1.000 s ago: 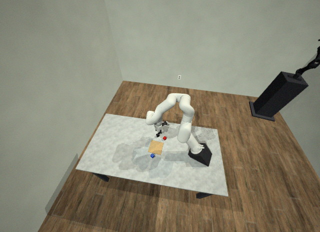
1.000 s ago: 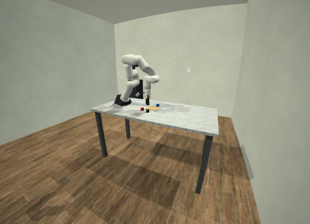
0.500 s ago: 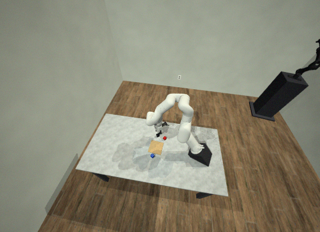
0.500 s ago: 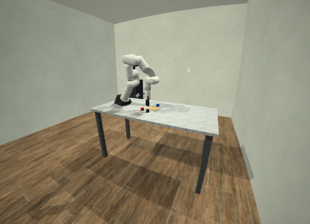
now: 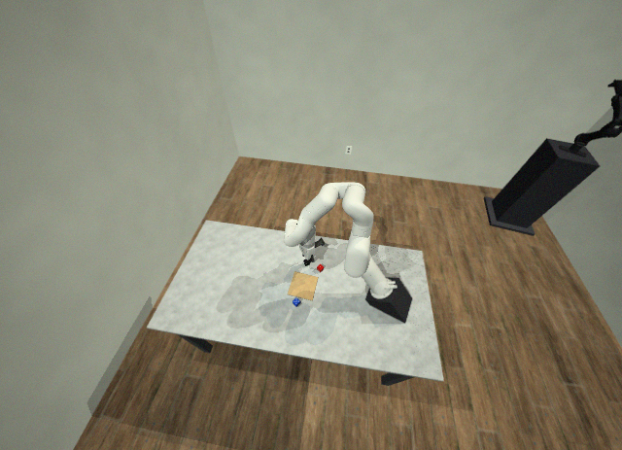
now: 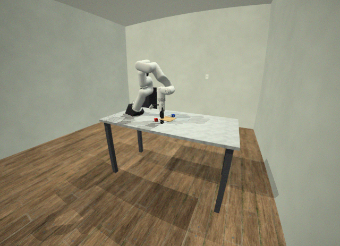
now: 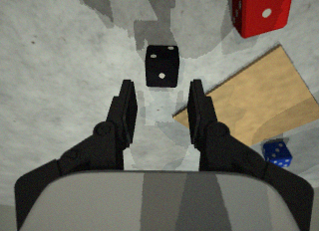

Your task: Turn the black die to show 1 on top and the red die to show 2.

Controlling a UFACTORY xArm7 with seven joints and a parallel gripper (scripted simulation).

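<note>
The black die is 60 mm below my hand. Also, from my hand: blue die 20 mm behind, 240 mm to the left, 60 mm below; then red die 90 mm behind, 10 mm to the left, 60 mm below; then tan mat 20 mm behind, 140 mm to the left, 70 mm below.
</note>
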